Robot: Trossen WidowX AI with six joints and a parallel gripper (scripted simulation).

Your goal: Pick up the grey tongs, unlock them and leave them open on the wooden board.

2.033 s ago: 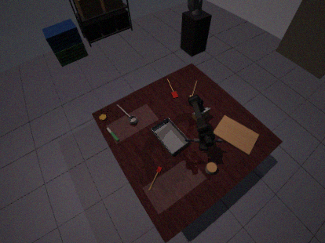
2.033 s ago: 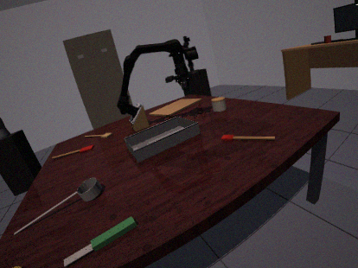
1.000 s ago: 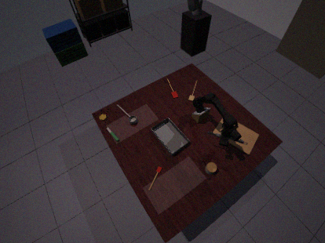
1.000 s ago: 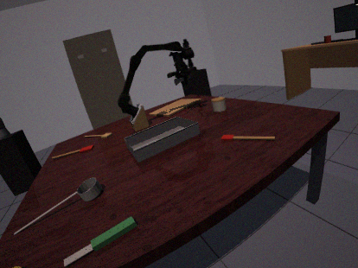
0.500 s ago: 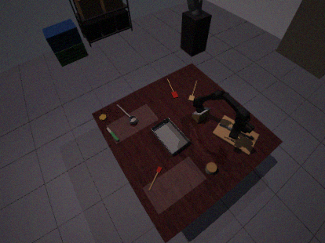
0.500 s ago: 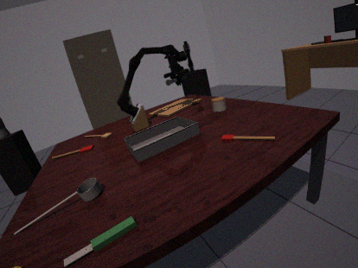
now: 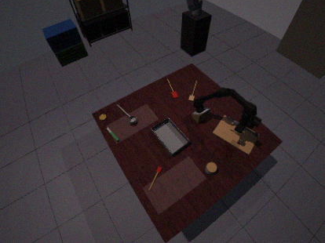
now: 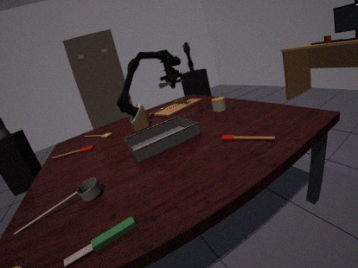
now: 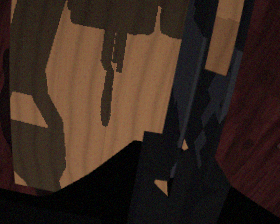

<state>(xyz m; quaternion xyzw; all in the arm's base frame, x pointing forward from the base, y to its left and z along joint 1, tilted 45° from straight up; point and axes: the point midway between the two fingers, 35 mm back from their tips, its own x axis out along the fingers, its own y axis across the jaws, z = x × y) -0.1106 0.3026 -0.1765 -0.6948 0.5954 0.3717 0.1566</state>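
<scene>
The wooden board lies 15 cm below my gripper tip and 4 cm behind it. Also, from my gripper tip: grey roasting tin 47 cm ahead, 32 cm to the right, 13 cm below; round tub 37 cm ahead, 12 cm below, 10 cm to the left; green-handled knife 89 cm ahead, 65 cm to the right, 15 cm below.
</scene>
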